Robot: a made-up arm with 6 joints.
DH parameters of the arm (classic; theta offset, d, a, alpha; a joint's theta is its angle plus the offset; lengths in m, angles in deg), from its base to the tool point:
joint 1: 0 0.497 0.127 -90
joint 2: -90 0 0.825 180
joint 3: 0 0 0.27 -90
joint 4: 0 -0.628 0 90
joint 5: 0 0 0 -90
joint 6: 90 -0.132 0 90
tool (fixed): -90 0 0 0
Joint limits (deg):
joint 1: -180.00..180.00
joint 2: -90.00..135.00
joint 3: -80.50..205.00
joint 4: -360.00..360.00
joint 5: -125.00..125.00
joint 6: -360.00..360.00
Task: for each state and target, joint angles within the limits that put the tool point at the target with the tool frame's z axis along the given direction. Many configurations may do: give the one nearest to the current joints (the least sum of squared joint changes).
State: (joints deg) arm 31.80 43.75 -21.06 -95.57 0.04 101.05
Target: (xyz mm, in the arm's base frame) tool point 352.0 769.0 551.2 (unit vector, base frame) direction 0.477 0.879 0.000
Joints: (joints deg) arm 69.01 25.11 -54.99 -117.48 26.98 112.08
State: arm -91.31 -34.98 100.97 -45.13 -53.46 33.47
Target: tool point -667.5 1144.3 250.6 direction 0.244 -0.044 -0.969
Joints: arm -59.10 -75.17 121.47 -37.96 -10.51 48.32
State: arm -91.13 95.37 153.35 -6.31 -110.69 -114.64
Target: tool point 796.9 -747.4 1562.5 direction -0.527 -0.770 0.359
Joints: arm -43.15 57.12 111.16 0.14 -75.95 -67.32
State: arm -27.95 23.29 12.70 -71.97 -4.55 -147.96
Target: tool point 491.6 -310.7 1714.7 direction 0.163 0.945 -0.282
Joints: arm -39.14 -15.08 -2.61 -88.03 -31.72 -171.66
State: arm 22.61 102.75 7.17 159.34 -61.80 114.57
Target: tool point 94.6 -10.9 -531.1 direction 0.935 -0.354 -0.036
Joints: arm 24.37 133.63 -38.92 154.28 -58.73 144.36
